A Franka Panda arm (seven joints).
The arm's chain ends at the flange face. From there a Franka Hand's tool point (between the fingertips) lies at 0.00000 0.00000 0.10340 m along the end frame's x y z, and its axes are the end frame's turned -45 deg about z.
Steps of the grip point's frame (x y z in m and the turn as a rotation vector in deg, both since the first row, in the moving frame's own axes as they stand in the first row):
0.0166, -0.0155, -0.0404, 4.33, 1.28, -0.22
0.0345, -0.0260, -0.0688, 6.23, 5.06, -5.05
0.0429, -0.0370, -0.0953, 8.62, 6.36, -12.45
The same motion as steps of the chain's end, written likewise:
0.0047, -0.0156, -0.0401, 3.97, -2.16, -0.22
0.0081, -0.0285, -0.0678, 7.98, -0.83, -5.05
0.0091, -0.0380, -0.0935, 10.59, -1.60, -12.45

